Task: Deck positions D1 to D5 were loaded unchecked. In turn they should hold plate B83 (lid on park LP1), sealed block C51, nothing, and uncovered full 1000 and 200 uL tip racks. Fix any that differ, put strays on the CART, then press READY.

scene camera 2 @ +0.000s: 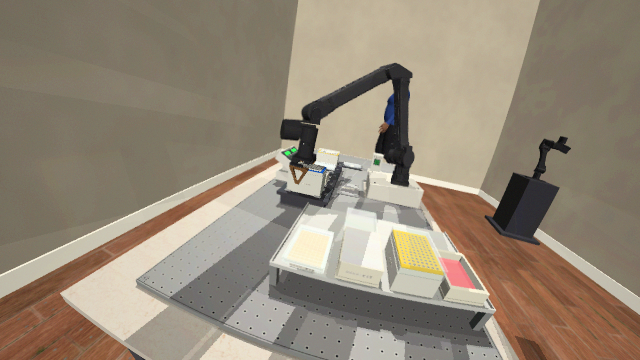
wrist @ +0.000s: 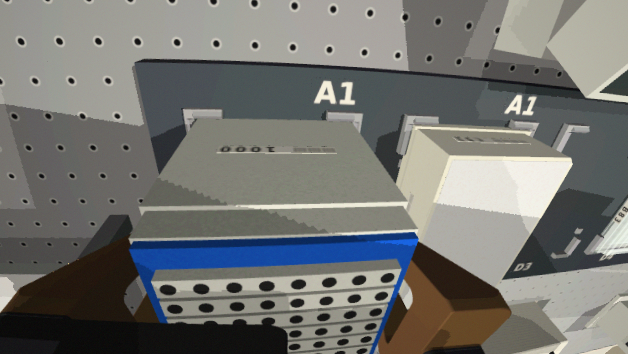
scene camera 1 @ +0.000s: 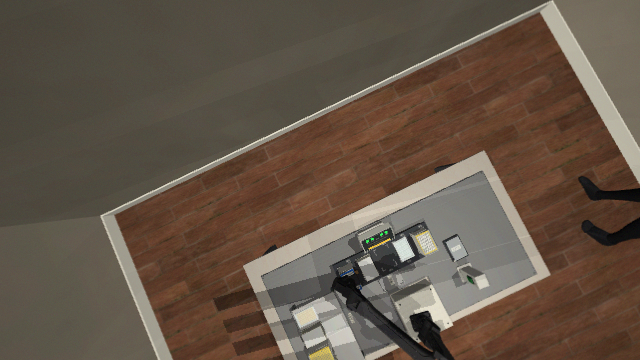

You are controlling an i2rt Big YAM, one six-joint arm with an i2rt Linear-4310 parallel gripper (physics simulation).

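Places are measured from the arm's base along level axes (x ahead, y left, z up), in centimetres.
Pixels of known places: gripper, fingertip midpoint: point(scene camera 2: 300, 179) point(wrist: 279, 212); arm's base, origin of the base link: point(scene camera 2: 399, 182) point(scene camera 1: 421, 320).
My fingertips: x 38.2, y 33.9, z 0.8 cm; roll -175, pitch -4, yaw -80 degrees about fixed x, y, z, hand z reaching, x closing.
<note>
For each thing: its top centre in the pictures, then the offset to it from my fingertips. "*": a spot on its surface instead. Level surfaces: height alone.
- grey tip rack labelled 1000, middle of its top: point(scene camera 2: 309, 165) point(scene camera 1: 351, 282) dx -2.7, dy -0.4, dz +6.2 cm
- dark deck, its level: dz -3.6 cm
- white sealed block C51, middle of its top: point(wrist: 475, 245) point(scene camera 1: 368, 268) dx -0.6, dy -12.5, dz +0.6 cm
- Plate B83, middle of its top: point(scene camera 2: 324, 164) point(scene camera 1: 404, 249) dx +3.6, dy -37.0, dz -2.2 cm
- cream plate, middle of its top: point(scene camera 2: 310, 243) point(scene camera 1: 306, 317) dx -18.6, dy +31.4, dz -1.0 cm
- white block, middle of its top: point(scene camera 2: 362, 245) point(scene camera 1: 313, 337) dx -29.3, dy +29.7, dz +1.5 cm
- pink box, middle of its top: point(scene camera 2: 457, 268) dx -50.6, dy +26.1, dz +0.4 cm
- green-lit panel, surface spot: point(scene camera 1: 376, 237) * dx +17.0, dy -21.7, dz +4.5 cm
- lid, middle of its top: point(scene camera 1: 456, 248) dx -6.6, dy -70.3, dz -6.9 cm
- button box, middle of its top: point(scene camera 2: 378, 154) point(scene camera 1: 481, 281) dx -22.9, dy -72.1, dz +4.3 cm
A grey tip rack labelled 1000 point(wrist: 272, 189) point(scene camera 1: 345, 270) point(scene camera 2: 311, 178), with a blue top of dark holes, stands in the end slot of the dark deck point(wrist: 263, 88). My gripper point(wrist: 272, 264) point(scene camera 1: 346, 278) point(scene camera 2: 298, 172) straddles it from above, its brown fingers pressed against both sides of the rack. The white sealed block C51 point(wrist: 478, 198) point(scene camera 1: 368, 267) stands in the slot beside it. The slot marked D3 is bare. Plate B83 point(wrist: 615, 233) point(scene camera 1: 402, 248) shows at the right edge of the wrist view. A yellow tip rack point(scene camera 1: 425, 241) fills the last slot.
The cart point(scene camera 2: 380, 293) holds a cream plate point(scene camera 2: 308, 248), a white block point(scene camera 2: 360, 255), a yellow tip rack point(scene camera 2: 413, 253) and a pink box point(scene camera 2: 456, 275). A green-lit panel point(scene camera 1: 376, 237) stands behind the deck. A lid point(scene camera 1: 455, 247) and a button box point(scene camera 1: 472, 276) lie beyond.
</note>
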